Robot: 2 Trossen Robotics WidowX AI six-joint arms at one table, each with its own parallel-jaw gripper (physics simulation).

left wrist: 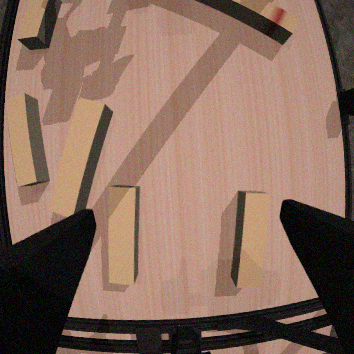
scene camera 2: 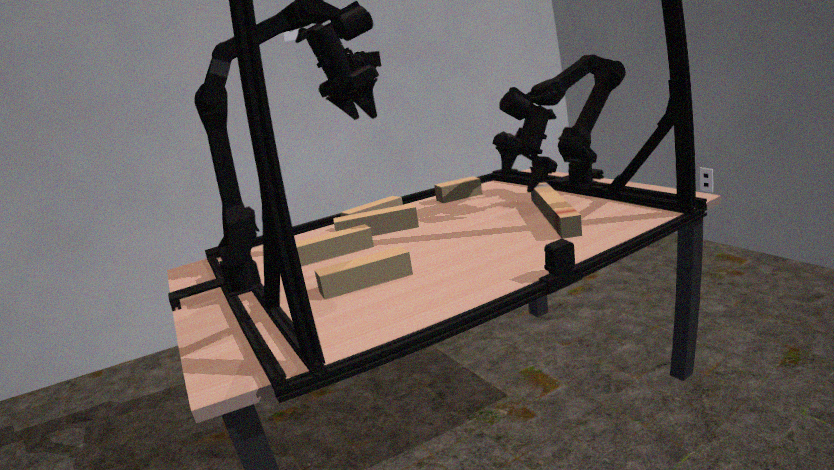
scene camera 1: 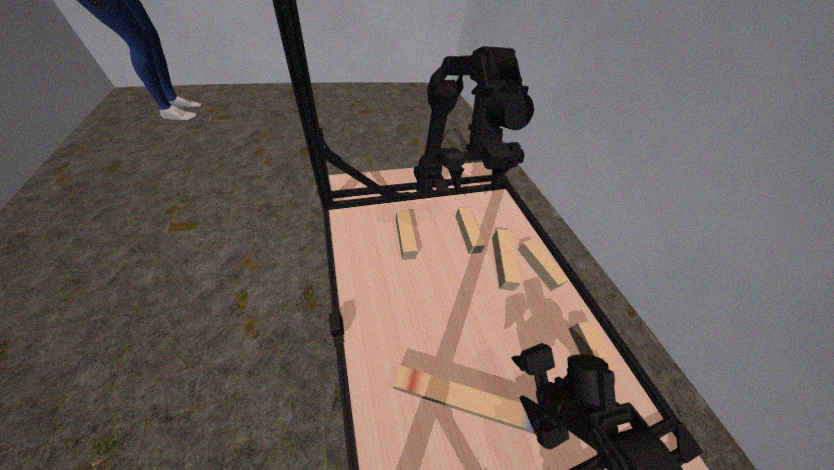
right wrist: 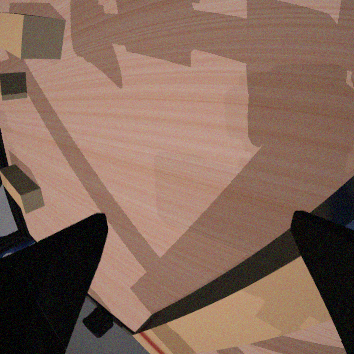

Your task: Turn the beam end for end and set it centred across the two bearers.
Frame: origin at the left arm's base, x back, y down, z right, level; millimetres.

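Where they show: left gripper, fingertip midpoint: [left wrist: 188, 214] [scene camera 2: 365, 118] [scene camera 1: 475, 192]; right gripper, fingertip midpoint: [scene camera 2: 516, 185] [scene camera 1: 516, 376] [right wrist: 201, 222]; left arm's base at its link origin: [left wrist: 184, 338] [scene camera 2: 243, 288] [scene camera 1: 423, 188]; right arm's base at its link origin: [scene camera 2: 581, 183].
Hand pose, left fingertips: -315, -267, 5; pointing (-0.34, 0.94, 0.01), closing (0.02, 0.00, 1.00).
Things, the pixels of their centre, and the offset from my left fingertips, as dx, dy, dz.
- long tan beam at the middle of its body: [right wrist: 223, 310] [scene camera 2: 553, 206] [scene camera 1: 468, 400] -381, +264, +102
- slanted block at the middle of its body: [left wrist: 26, 139] [scene camera 2: 372, 212] [scene camera 1: 541, 263] -99, +264, -285
- further block at the middle of its body: [left wrist: 39, 18] [scene camera 2: 458, 189] [scene camera 1: 592, 347] -366, +262, -273
The long tan beam [scene camera 1: 466, 399] [scene camera 2: 551, 204] [left wrist: 250, 20] [right wrist: 225, 312] lies flat on the table, its red-banded end at the left and its blue end at the right in scene camera 1. The blue end is partly hidden by my right gripper [scene camera 1: 518, 378] [scene camera 2: 518, 179] [right wrist: 200, 216], which is open and low beside that end. Two roughly parallel blocks, apparently the bearers, are one block [scene camera 1: 407, 233] [scene camera 2: 364, 274] [left wrist: 255, 240] and another block [scene camera 1: 469, 229] [scene camera 2: 335, 244] [left wrist: 123, 235], apart and carrying nothing. My left gripper [scene camera 1: 478, 186] [scene camera 2: 366, 117] [left wrist: 188, 214] is open and empty, high above the table.
Another block [scene camera 1: 505, 258] [scene camera 2: 376, 220] [left wrist: 80, 155] and a slanted block [scene camera 1: 541, 263] [left wrist: 22, 140] lie close together. A further block [scene camera 1: 595, 344] [scene camera 2: 458, 189] lies near the long edge, partly hidden by my right arm. Black rails border the table, with uprights at its ends.
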